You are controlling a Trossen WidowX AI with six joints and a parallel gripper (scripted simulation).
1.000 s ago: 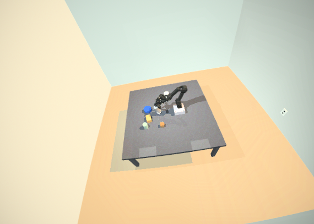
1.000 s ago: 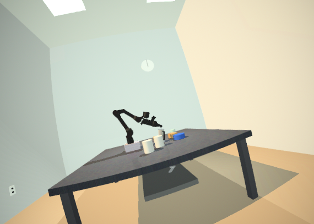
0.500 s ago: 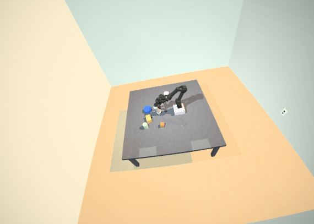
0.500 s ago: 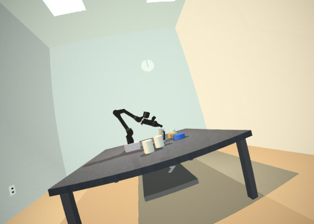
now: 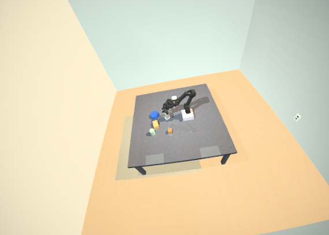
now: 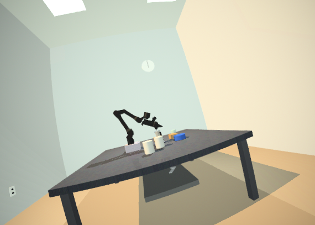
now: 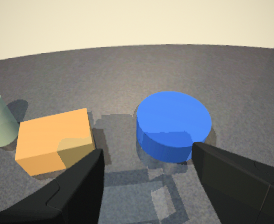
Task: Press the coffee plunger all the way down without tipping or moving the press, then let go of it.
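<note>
Right now the coffee press is 60 mm behind my gripper tip and 80 mm below it. The rest, counted from my gripper tip: blue disc: 120 mm ahead, 90 mm to the right, 140 mm below; then pale green cylinder: 190 mm ahead, 220 mm to the left, 130 mm below.
</note>
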